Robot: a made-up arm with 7 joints.
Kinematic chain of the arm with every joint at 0, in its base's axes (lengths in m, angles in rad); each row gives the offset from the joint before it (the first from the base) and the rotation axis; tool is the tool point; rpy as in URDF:
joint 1: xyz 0 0 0 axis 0.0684 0.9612 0.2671
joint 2: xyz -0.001 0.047 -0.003 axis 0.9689 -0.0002 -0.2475
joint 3: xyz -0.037 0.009 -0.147 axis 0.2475 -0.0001 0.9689
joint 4: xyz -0.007 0 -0.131 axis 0.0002 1 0
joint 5: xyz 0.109 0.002 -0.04 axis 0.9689 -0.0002 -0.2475
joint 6: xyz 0.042 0 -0.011 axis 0.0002 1 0
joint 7: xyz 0.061 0 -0.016 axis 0.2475 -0.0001 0.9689
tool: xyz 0 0 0 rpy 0 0.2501 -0.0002
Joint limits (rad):
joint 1: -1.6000..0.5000
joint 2: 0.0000..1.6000
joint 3: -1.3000..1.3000
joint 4: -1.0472..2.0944
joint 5: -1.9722..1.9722
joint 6: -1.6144..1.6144
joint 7: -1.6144..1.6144
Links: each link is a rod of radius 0.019 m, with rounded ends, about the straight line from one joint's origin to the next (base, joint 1, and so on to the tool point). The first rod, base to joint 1, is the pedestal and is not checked.
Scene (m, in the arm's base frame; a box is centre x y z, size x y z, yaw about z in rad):
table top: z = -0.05
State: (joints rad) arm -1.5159 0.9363 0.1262 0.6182 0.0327 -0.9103 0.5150
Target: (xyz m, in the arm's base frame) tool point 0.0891 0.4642 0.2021
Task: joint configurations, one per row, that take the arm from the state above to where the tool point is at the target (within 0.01 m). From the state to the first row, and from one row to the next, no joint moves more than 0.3 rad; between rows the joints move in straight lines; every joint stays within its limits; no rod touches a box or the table.
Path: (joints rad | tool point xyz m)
1: -1.5033 1.1344 0.3826 0.7734 -0.0502 -0.8862 0.5150 | 0.2803 0.3365 0.2038
2: -1.4906 1.3325 0.6390 0.9285 -0.1332 -0.8622 0.5150 | 0.1879 0.4154 0.2090
3: -1.4780 1.5307 0.8955 1.0837 -0.2161 -0.8381 0.5150 | 0.0891 0.4642 0.2021

